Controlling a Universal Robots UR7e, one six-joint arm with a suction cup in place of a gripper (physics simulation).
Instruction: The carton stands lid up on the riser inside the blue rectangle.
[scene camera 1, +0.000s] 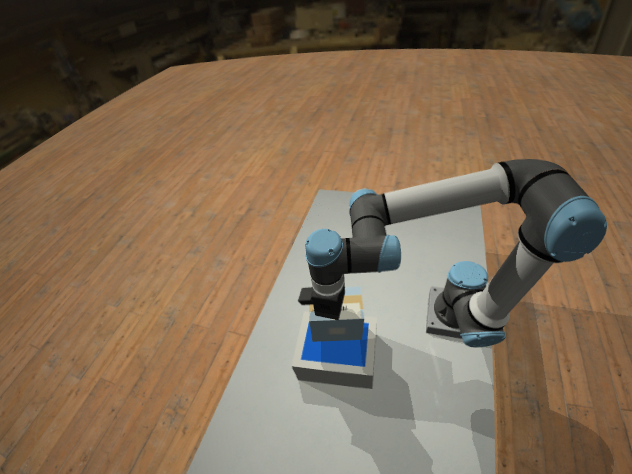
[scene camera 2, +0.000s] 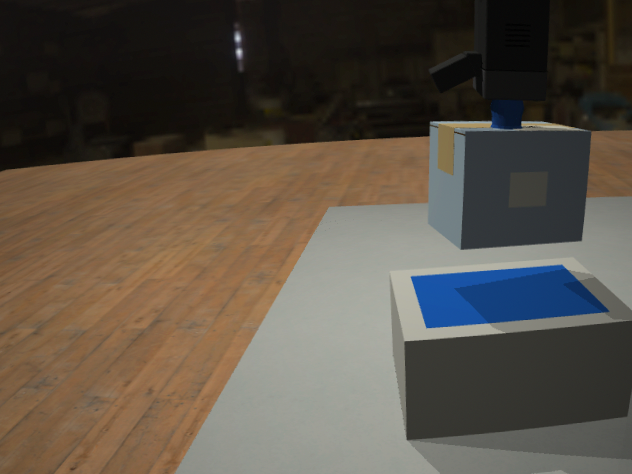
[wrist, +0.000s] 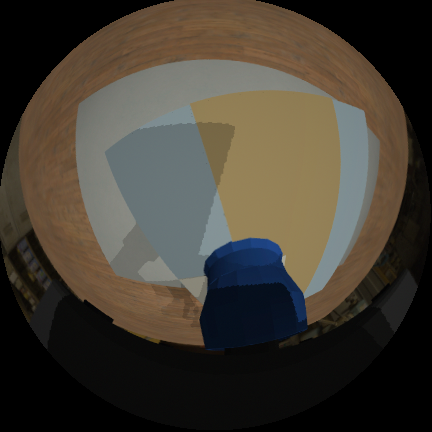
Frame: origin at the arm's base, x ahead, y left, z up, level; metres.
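Seen in the pictures: hand at its tool point: (scene camera 2: 505, 138) (wrist: 243, 248); arm's base at its link origin: (scene camera 1: 455, 309).
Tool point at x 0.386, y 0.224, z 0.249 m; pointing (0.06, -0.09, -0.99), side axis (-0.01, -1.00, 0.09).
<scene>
Offsets run from my tool point to a thing's top centre. Level surfaces: height alone.
A light blue carton {dy -0.022, dx -0.005, dz +0.016 m} (scene camera 1: 349, 331) (scene camera 2: 484, 204) (wrist: 280, 165) with tan tape across its lid hangs upright, lid up, in the air. My suction gripper (scene camera 1: 328, 307) (scene camera 2: 506, 116) (wrist: 252, 280) has its blue cup against the lid and holds the carton. The pale riser {dy +0.001, dx +0.002, dz -0.177 m} (scene camera 1: 331, 375) (scene camera 2: 510, 382) stands below, with the blue rectangle {dy +0.001, dx +0.002, dz -0.177 m} (scene camera 1: 334, 352) (scene camera 2: 444, 301) on its top. In scene camera 2 a gap shows between the carton's bottom and the riser. A shadow falls across the blue rectangle. How far the carton lies over the rectangle's back part is hard to tell.
A grey mat {dz -0.298 m} (scene camera 1: 265, 408) (scene camera 2: 306, 357) lies under the riser on the wooden floor (scene camera 1: 153, 229) (scene camera 2: 153, 255). The arm's base (scene camera 1: 433, 326) is bolted down right of the riser in scene camera 1, and the arm reaches over from that side.
</scene>
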